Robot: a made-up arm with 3 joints. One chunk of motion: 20 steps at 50 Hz.
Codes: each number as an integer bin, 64 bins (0 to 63) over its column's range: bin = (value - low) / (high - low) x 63, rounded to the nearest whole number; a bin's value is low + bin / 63 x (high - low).
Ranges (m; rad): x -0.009..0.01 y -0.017..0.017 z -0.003..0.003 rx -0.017..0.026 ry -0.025..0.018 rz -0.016..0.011
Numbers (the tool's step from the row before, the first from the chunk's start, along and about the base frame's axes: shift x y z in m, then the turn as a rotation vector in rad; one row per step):
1: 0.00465 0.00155 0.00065 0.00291 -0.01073 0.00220
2: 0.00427 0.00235 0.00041 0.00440 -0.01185 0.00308
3: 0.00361 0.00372 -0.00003 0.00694 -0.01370 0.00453
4: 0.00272 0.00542 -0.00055 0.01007 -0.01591 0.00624
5: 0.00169 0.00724 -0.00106 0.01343 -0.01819 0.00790
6: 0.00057 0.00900 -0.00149 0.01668 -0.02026 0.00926
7: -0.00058 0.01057 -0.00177 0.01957 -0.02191 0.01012
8: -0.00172 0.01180 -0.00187 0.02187 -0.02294 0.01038
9: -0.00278 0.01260 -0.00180 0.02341 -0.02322 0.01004
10: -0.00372 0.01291 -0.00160 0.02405 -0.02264 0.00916
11: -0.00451 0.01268 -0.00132 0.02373 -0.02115 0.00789
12: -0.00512 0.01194 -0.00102 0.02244 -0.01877 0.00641
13: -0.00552 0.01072 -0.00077 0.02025 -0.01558 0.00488
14: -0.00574 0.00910 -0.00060 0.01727 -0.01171 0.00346
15: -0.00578 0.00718 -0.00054 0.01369 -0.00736 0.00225
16: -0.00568 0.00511 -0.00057 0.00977 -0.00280 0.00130
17: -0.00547 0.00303 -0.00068 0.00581 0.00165 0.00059
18: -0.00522 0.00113 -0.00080 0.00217 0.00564 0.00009
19: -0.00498 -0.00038 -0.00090 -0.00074 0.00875 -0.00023
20: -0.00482 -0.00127 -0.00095 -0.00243 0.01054 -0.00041
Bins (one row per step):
1: 45 34 38 29 21 42
2: 44 36 36 31 19 45
3: 42 38 31 35 17 48
4: 39 42 26 40 13 52
5: 35 45 20 45 10 56
6: 32 48 16 49 7 59
7: 28 51 13 54 5 61
8: 24 53 12 57 3 62
9: 21 55 13 59 3 61
10: 18 55 15 60 3 59
11: 15 55 18 60 6 56
12: 13 54 21 58 9 52
13: 12 51 23 55 14 49
14: 11 48 25 50 19 45
15: 11 45 26 45 26 43
16: 11 41 26 39 33 40
17: 12 37 24 33 39 39
18: 13 34 23 28 45 38
19: 13 31 22 24 49 37
20: 14 29 22 21 52 36

